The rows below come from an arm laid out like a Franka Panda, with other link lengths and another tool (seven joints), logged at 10 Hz.
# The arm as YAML. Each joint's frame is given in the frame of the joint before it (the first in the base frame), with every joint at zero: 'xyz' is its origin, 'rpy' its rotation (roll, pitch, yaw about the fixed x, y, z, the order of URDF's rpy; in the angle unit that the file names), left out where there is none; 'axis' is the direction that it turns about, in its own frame. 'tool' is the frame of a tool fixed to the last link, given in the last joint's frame.
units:
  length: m
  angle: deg
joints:
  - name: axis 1
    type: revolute
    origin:
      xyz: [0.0, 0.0, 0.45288]
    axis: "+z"
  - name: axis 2
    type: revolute
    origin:
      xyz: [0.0, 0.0, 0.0]
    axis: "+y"
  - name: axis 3
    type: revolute
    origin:
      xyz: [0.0, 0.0, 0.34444]
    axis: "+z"
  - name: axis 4
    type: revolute
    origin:
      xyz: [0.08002, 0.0, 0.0]
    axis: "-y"
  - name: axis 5
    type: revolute
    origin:
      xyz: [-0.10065, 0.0, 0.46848]
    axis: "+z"
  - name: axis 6
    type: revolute
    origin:
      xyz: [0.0, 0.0, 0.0]
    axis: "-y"
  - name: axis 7
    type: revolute
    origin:
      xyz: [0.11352, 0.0, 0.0]
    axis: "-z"
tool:
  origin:
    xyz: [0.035, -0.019, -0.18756]
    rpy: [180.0, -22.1, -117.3]
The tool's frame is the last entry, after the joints.
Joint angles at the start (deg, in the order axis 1, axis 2, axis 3, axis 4, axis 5, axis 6, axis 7):
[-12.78 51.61 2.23 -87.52 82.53 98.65 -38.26]
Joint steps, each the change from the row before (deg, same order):
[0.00 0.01 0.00 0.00 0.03 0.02 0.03]
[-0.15 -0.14 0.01 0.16 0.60 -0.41 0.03]
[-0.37 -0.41 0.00 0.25 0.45 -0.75 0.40]
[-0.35 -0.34 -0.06 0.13 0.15 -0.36 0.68]
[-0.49 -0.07 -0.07 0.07 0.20 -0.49 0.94]
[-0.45 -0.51 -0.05 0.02 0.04 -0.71 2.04]
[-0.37 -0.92 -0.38 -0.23 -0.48 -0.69 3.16]
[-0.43 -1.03 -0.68 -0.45 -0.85 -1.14 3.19]
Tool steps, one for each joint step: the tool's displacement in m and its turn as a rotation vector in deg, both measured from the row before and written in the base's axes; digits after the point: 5 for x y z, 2 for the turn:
[0.00003 -0.00006 -0.00014 0.01 0.04 -0.04]
[0.00250 -0.00122 0.00528 0.65 -0.35 -0.34]
[0.00334 -0.00382 0.01009 0.79 -0.35 -0.28]
[0.00183 -0.00525 0.00643 0.36 0.17 -0.36]
[-0.00006 -0.00660 0.00230 0.61 0.72 -0.48]
[0.00023 -0.00531 0.00772 0.83 1.41 -0.28]
[-0.00194 -0.00809 0.00883 0.42 2.48 -0.17]
[-0.00523 -0.01078 0.00785 0.28 2.72 0.13]

